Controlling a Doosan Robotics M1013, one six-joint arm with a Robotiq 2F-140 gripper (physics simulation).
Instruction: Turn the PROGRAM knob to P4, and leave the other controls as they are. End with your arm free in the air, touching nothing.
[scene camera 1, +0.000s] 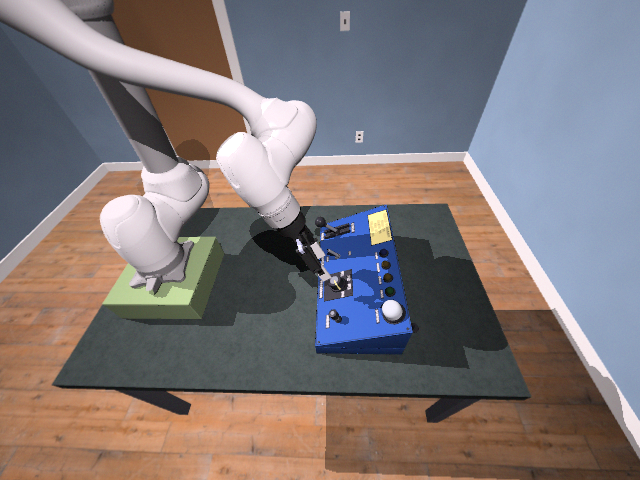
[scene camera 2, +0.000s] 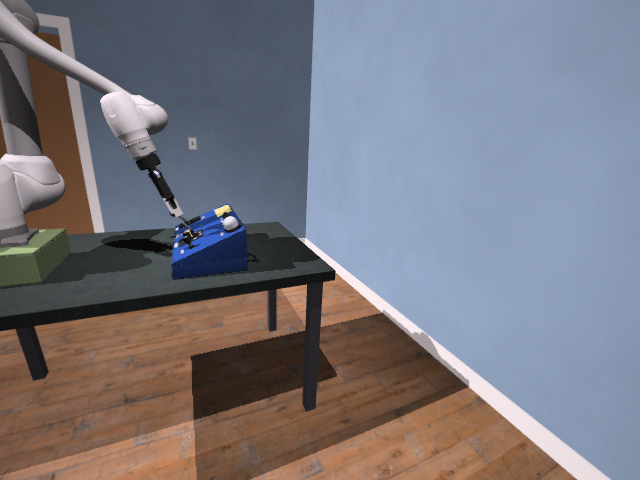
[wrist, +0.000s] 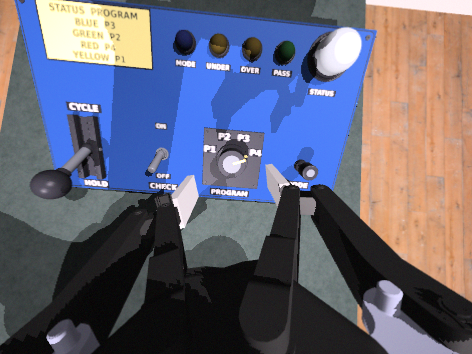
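Seen in the pictures: gripper, between the fingertips: (scene camera 1: 324, 267) (scene camera 2: 177, 213) (wrist: 231, 180); arm's base, origin of its link: (scene camera 1: 164, 263) (scene camera 2: 0, 241).
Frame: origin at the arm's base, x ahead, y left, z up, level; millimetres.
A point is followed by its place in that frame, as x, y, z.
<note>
The PROGRAM knob (scene camera 1: 337, 283) @[599, -188, 19] (scene camera 2: 190, 234) @[599, -192, 5] (wrist: 231, 163) @[592, -170, 15] is a round grey-topped knob on a dark square plate of the blue panel (scene camera 1: 356, 330) @[628, -340, 4] (scene camera 2: 217, 253) @[657, -373, -24] (wrist: 135, 95) @[708, -29, 18]. In the wrist view its yellow pointer line points right and slightly up, towards the P4 label (wrist: 255, 153) @[610, -213, -8]. My gripper (scene camera 1: 322, 264) @[562, -167, 86] (scene camera 2: 179, 212) @[562, -167, 86] (wrist: 231, 180) @[562, -167, 86] is open and empty. Its fingertips stand apart, one to each side of the knob in the wrist view, and back from it, with visible gaps.
The CYCLE lever (scene camera 1: 320, 222) @[576, 60, 53] (wrist: 51, 184) @[575, 61, 55] and CHECK toggle (scene camera 1: 333, 253) @[606, -56, 6] (wrist: 157, 162) @[602, -56, 11] are left of the knob in the wrist view. A small black-stemmed control (scene camera 1: 334, 315) @[572, -298, 28] (wrist: 306, 170) @[572, -282, 28] is on its right. The white STATUS dome (scene camera 1: 392, 310) @[720, -336, 91] (scene camera 2: 230, 223) @[717, -345, 75] (wrist: 338, 51) @[712, -310, 88] and several lamps stand farther up the panel.
</note>
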